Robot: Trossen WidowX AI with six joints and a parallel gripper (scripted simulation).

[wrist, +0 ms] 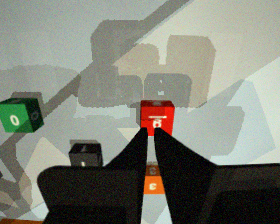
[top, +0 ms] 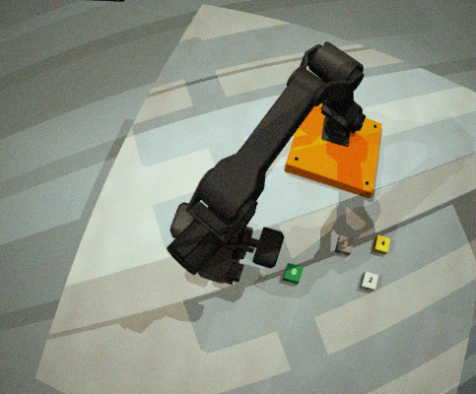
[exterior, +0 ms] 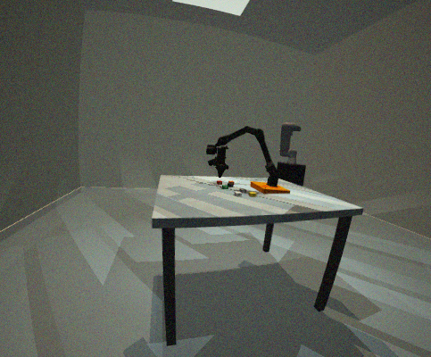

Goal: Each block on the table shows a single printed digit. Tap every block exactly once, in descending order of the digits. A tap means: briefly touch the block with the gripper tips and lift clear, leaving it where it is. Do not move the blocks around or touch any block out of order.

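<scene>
My gripper tip is now 40 mm above the red block and 10 mm to the left of it. From my gripper tip the other things lie so: orange block (90 mm behind, 40 mm below); dark block (70 mm to the left, 50 mm behind, 40 mm below); green block (140 mm to the left, 40 mm below, 10 mm ahead).
</scene>
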